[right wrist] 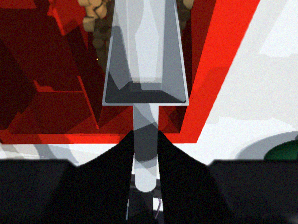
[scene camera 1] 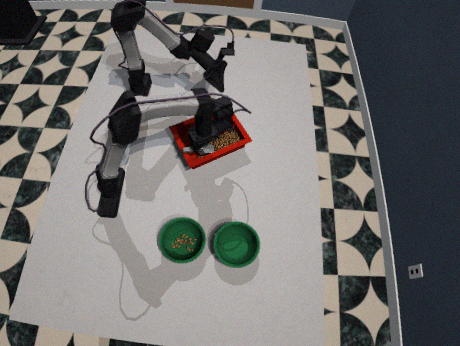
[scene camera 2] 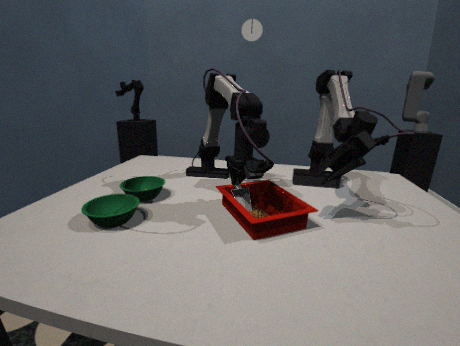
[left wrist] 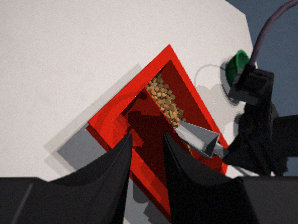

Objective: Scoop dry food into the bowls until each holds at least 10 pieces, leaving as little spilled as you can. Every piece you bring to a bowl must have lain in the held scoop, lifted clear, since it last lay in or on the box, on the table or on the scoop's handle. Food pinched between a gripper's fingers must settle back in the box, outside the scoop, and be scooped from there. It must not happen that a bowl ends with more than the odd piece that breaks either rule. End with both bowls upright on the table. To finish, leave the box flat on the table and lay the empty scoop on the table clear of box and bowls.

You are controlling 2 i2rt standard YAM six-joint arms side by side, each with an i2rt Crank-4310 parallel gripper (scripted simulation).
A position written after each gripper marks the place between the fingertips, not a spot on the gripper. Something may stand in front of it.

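The left gripper [left wrist: 147, 136] is in the scene, and so is the right gripper [right wrist: 145, 133], which the left wrist view also shows, the right gripper [left wrist: 224, 157]. A red box [scene camera 1: 243, 135] is here too, and the right wrist view shows the red box [right wrist: 59, 85] as well. The scene also has a grey scoop [left wrist: 207, 141], a green bowl [scene camera 1: 177, 227] and a green bowl [scene camera 1: 236, 244].
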